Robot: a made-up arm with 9 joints. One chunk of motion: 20 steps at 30 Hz.
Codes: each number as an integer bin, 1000 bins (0 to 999) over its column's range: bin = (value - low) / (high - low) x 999, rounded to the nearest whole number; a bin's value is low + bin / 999 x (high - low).
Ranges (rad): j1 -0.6..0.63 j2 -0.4..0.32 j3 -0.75..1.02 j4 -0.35..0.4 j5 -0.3..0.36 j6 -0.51..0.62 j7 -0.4..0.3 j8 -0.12..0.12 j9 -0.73..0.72
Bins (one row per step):
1: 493 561 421 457 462 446 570 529 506
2: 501 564 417 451 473 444 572 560 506
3: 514 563 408 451 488 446 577 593 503
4: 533 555 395 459 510 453 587 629 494
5: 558 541 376 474 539 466 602 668 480
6: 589 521 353 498 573 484 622 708 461
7: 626 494 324 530 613 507 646 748 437
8: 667 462 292 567 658 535 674 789 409
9: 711 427 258 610 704 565 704 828 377
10: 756 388 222 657 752 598 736 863 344
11: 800 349 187 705 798 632 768 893 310
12: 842 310 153 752 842 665 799 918 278
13: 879 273 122 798 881 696 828 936 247
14: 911 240 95 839 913 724 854 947 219
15: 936 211 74 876 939 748 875 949 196
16: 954 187 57 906 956 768 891 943 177
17: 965 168 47 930 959 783 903 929 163
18: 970 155 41 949 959 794 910 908 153
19: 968 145 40 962 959 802 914 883 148
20: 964 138 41 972 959 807 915 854 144
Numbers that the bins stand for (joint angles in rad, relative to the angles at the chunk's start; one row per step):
1: 0.0070 0.0043 -0.0041 -0.0069 0.0052 -0.0055 -0.0006 0.0071 0.0044
2: 0.0168 0.0065 -0.0112 -0.0114 0.0125 -0.0078 0.0008 0.0145 0.0044
3: 0.0329 0.0058 -0.0271 -0.0114 0.0224 -0.0055 0.0043 0.0225 0.0001
4: 0.0562 0.0000 -0.0502 -0.0054 0.0369 0.0024 0.0113 0.0311 -0.0130
5: 0.0870 -0.0101 -0.0838 0.0059 0.0561 0.0171 0.0218 0.0405 -0.0333
6: 0.1252 -0.0245 -0.1246 0.0239 0.0786 0.0375 0.0358 0.0501 -0.0609
7: 0.1708 -0.0440 -0.1759 0.0479 0.1050 0.0635 0.0527 0.0597 -0.0957
8: 0.2212 -0.0670 -0.2326 0.0757 0.1347 0.0952 0.0723 0.0695 -0.1364
9: 0.2754 -0.0923 -0.2929 0.1080 0.1651 0.1291 0.0933 0.0789 -0.1828
10: 0.3308 -0.1204 -0.3567 0.1432 0.1968 0.1664 0.1157 0.0873 -0.2307
11: 0.3850 -0.1485 -0.4187 0.1793 0.2272 0.2049 0.1381 0.0945 -0.2801
12: 0.4367 -0.1766 -0.4789 0.2146 0.2563 0.2422 0.1599 0.1005 -0.3265
13: 0.4823 -0.2032 -0.5338 0.2491 0.2820 0.2773 0.1802 0.1049 -0.3715
14: 0.5217 -0.2270 -0.5817 0.2799 0.3032 0.3089 0.1984 0.1075 -0.4121
15: 0.5524 -0.2479 -0.6189 0.3077 0.3204 0.3361 0.2131 0.1080 -0.4455
16: 0.5746 -0.2652 -0.6490 0.3302 0.3316 0.3587 0.2243 0.1065 -0.4731
17: 0.5881 -0.2789 -0.6667 0.3482 0.3336 0.3757 0.2327 0.1032 -0.4934
18: 0.5943 -0.2883 -0.6774 0.3625 0.3336 0.3881 0.2376 0.0981 -0.5079
19: 0.5918 -0.2955 -0.6791 0.3722 0.3336 0.3972 0.2404 0.0921 -0.5152
20: 0.5869 -0.3005 -0.6774 0.3797 0.3336 0.4028 0.2411 0.0852 -0.5210

